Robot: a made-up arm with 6 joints.
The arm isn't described. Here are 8 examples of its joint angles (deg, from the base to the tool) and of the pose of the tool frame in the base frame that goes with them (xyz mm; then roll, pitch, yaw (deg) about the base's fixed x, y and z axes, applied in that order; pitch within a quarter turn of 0, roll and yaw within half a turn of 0).
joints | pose
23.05 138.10 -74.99 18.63 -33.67 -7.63 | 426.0 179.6 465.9 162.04 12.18 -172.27
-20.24 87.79 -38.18 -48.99 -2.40 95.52 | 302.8 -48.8 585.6 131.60 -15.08 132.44
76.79 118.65 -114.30 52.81 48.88 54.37 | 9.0 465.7 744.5 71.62 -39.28 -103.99
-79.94 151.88 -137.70 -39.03 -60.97 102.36 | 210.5 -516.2 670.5 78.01 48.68 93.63
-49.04 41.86 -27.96 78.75 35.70 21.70 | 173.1 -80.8 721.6 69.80 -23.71 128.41
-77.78 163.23 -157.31 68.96 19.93 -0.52 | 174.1 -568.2 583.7 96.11 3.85 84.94
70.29 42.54 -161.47 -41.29 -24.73 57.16 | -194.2 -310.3 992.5 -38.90 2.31 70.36
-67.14 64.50 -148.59 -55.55 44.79 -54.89 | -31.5 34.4 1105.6 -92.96 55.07 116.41
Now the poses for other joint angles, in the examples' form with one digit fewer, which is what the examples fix.
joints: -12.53 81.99 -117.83 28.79 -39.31 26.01
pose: 201 -50 1071 17.7 42.5 59.9
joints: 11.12 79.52 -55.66 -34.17 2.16 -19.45
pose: 328 90 739 -145.4 4.8 -141.7
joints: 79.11 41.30 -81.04 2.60 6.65 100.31
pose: -50 79 1004 42.0 20.8 -139.6
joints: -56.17 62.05 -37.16 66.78 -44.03 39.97
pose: 112 -235 748 67.1 -7.4 47.1
